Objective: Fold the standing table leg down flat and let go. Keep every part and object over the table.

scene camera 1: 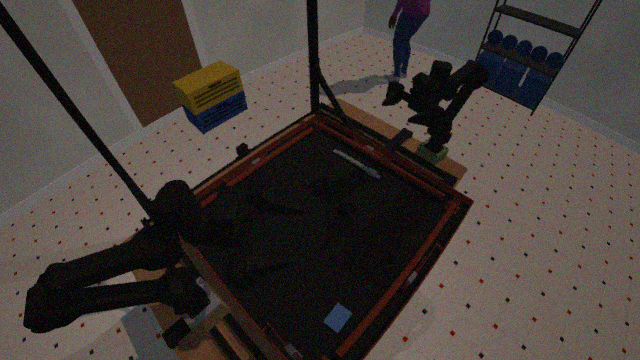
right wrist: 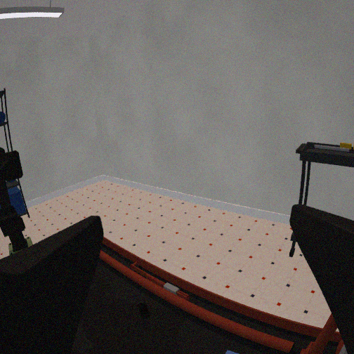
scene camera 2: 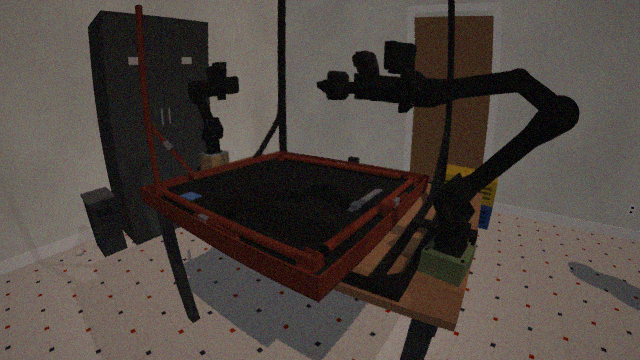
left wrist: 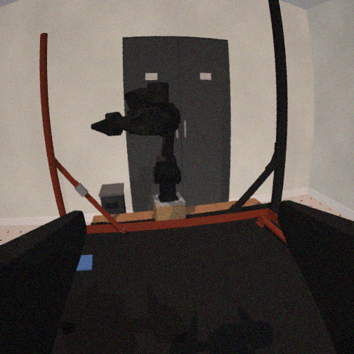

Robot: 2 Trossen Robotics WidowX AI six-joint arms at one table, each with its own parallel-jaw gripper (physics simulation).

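Pixels of known places: left gripper, fingertip midpoint: [scene camera 1: 395, 112]; right gripper, fingertip midpoint: [scene camera 1: 300, 234] [scene camera 2: 206, 86]; left arm's base, origin of the base link: [scene camera 1: 433, 147] [scene camera 2: 450, 247]; right arm's base, origin of the base link: [scene camera 1: 195, 301] [scene camera 2: 213, 152].
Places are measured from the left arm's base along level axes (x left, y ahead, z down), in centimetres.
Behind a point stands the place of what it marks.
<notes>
The red table leg [scene camera 2: 144, 90] {x 34.0, y 83.0, z -34.9 cm} [left wrist: 45, 105] stands upright at one corner of the dark tabletop [scene camera 2: 270, 220] {x 15.7, y 41.2, z 1.0 cm}, with its slanted red brace [scene camera 2: 181, 161] {x 21.8, y 88.3, z -8.0 cm} [left wrist: 97, 206] attached; three red legs lie folded along the rim. In the right wrist view the brace [right wrist: 327, 327] shows at the bottom right, beside a finger. My right gripper [right wrist: 199, 221] [scene camera 2: 214, 89] {x 14.9, y 75.4, z -34.1 cm} is open and empty above the table, apart from the standing leg. My left gripper [scene camera 1: 392, 93] [scene camera 2: 322, 85] {x 0.0, y 35.1, z -32.4 cm} [left wrist: 183, 217] is open and empty, high on its own side. The standing leg does not show in scene camera 1.
A blue square [scene camera 1: 338, 317] {x 25.1, y 73.6, z 0.5 cm} [scene camera 2: 191, 196] {x 25.1, y 72.4, z 0.5 cm} [left wrist: 85, 262] and a grey tool [scene camera 1: 357, 163] {x -13.5, y 32.2, z 0.7 cm} [scene camera 2: 365, 200] {x -11.8, y 30.9, z 0.9 cm} lie on the tabletop. Black posts [scene camera 1: 313, 60] {x -55.1, y 21.9, z -23.1 cm} [scene camera 2: 282, 75] {x -42.5, y 105.3, z -40.0 cm} [left wrist: 280, 100] rise near other corners. A yellow and blue crate [scene camera 1: 211, 96] stands on the floor beyond, and a person [scene camera 1: 407, 35] stands farther back.
</notes>
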